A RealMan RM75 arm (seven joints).
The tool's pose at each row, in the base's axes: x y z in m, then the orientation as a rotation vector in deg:
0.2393 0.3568 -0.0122 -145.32 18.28 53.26
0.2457 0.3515 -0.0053 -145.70 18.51 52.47
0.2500 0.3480 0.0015 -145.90 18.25 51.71
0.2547 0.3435 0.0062 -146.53 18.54 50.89
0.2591 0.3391 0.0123 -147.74 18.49 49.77
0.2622 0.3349 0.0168 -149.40 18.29 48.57
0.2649 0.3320 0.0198 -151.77 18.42 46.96
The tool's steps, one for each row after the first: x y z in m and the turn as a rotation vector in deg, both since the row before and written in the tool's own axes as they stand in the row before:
0.0006 0.0004 -0.0108 -0.03 0.65 0.03
-0.0009 -0.0005 -0.0087 0.05 0.50 -0.33
0.0009 0.0009 -0.0079 -0.24 0.76 0.12
-0.0001 0.0005 -0.0087 -0.71 1.08 -0.08
0.0000 0.0014 -0.0068 -1.12 1.24 -0.12
0.0006 0.0009 -0.0049 -1.61 1.75 0.15

